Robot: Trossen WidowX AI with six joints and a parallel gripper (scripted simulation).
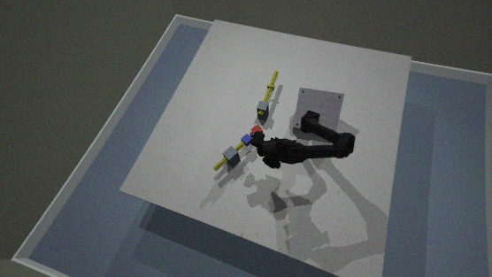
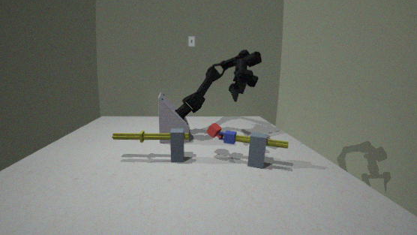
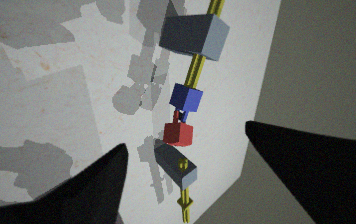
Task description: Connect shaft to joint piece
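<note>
Now: the red joint piece 130 mm below my gripper tip, 110 mm to the right of it and 90 mm ahead of it.
</note>
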